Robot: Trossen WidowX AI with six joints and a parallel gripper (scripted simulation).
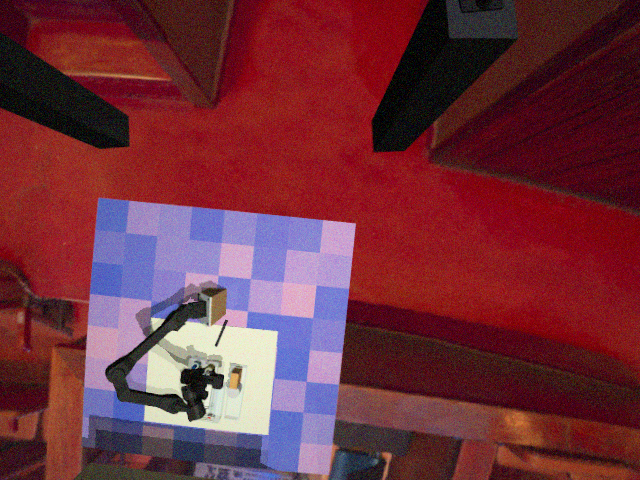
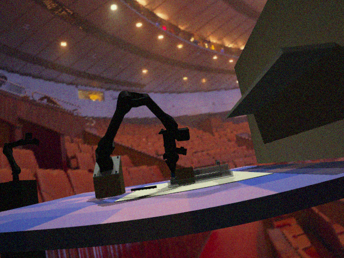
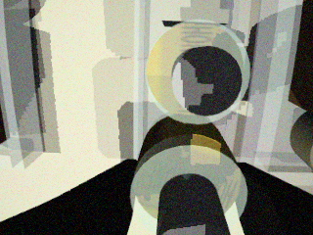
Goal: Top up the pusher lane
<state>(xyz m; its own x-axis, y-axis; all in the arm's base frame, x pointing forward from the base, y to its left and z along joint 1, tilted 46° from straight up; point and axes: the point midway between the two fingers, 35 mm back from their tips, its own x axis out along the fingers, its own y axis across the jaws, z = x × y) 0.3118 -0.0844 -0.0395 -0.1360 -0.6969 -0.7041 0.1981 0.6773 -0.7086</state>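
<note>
The cream mat lies 7 cm ahead of my gripper tip, 3 cm to the right of it and 5 cm below it. From my gripper tip the other things lie so: clear lane rack (15 cm ahead, 1 cm to the right, 3 cm below); thin black rod (16 cm behind, 5 cm to the left, 5 cm below).
</note>
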